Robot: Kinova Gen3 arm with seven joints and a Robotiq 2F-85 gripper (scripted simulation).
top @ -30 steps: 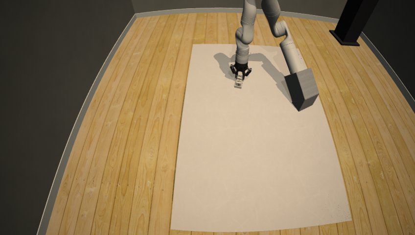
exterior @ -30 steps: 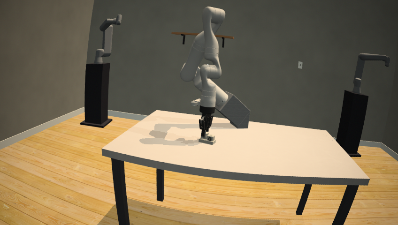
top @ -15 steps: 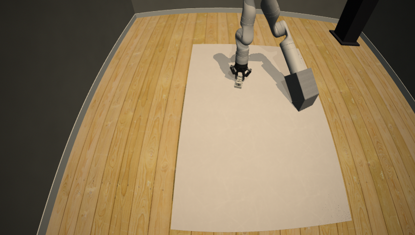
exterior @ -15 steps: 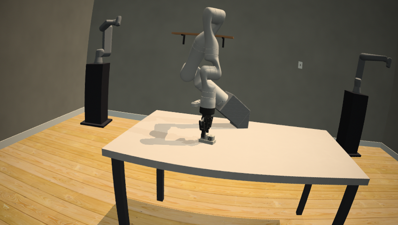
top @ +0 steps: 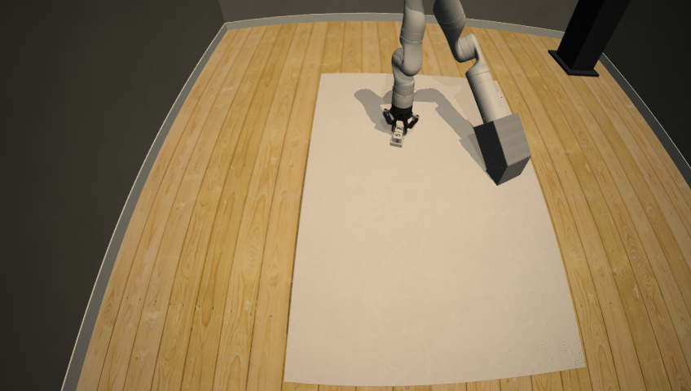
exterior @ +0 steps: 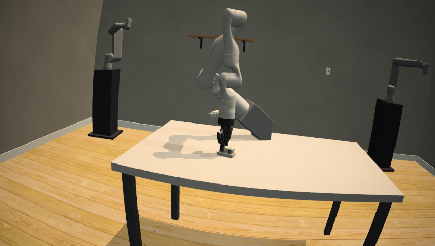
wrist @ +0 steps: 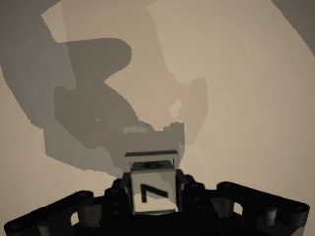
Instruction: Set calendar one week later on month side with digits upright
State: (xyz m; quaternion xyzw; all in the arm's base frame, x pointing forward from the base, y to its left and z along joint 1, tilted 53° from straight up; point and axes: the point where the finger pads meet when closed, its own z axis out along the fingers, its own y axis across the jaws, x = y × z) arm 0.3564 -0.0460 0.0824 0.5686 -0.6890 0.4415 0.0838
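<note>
My hand is 1 cm above the white digit cube. From my hand the other things lie so: white calendar tray (3 cm below, 2 cm to the left, 1 cm ahead).
</note>
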